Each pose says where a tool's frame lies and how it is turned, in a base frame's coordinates. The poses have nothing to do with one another.
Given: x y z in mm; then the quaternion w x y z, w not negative.
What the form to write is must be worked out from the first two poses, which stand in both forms.
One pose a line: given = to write
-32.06, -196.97, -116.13, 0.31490, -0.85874, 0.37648, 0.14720 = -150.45, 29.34, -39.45, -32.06, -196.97, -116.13
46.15, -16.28, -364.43, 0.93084, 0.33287, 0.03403, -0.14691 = 38.15, 9.27, -14.72, 46.15, -16.28, -364.43
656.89, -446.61, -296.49, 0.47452, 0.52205, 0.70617, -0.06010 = 142.88, 47.13, 90.39, 656.89, -446.61, -296.49
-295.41, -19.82, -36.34, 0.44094, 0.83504, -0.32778, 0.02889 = 130.35, -19.71, -33.67, -295.41, -19.82, -36.34
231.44, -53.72, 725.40, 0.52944, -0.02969, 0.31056, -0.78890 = -32.92, 16.38, -117.14, 231.44, -53.72, 725.40
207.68, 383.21, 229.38, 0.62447, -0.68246, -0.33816, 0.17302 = -99.38, -10.73, 43.61, 207.68, 383.21, 229.38
